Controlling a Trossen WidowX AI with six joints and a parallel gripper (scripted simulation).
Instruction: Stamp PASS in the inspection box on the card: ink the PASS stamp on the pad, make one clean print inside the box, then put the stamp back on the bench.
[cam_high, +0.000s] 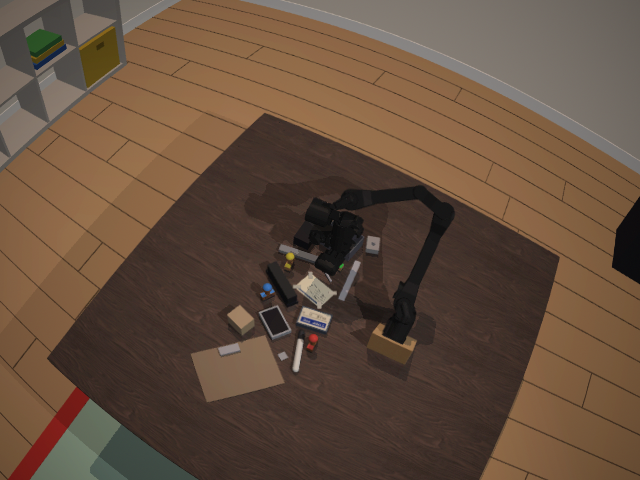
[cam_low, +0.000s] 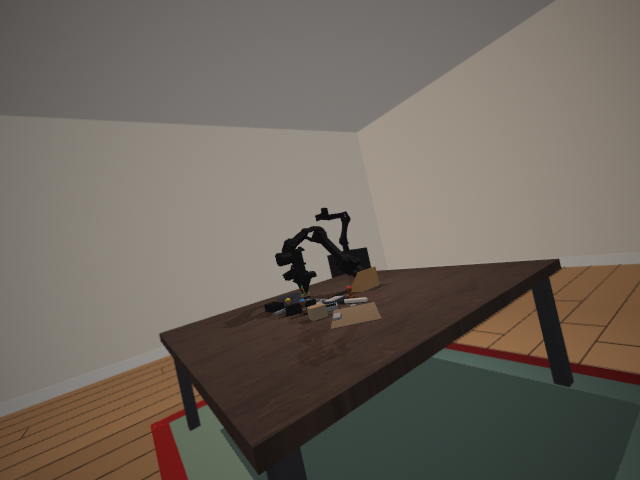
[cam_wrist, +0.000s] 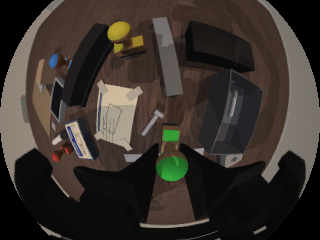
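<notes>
Right now my gripper tip is 6 cm short of the dark ink pad, 25 cm to the right of it and 4 cm above it. From my gripper tip the other things lie so: cream card: 2 cm ahead, 9 cm to the left, 5 cm below; dark bin: 3 cm ahead, 10 cm to the right, 4 cm below; green-knobbed stamp: right at my gripper tip.
</notes>
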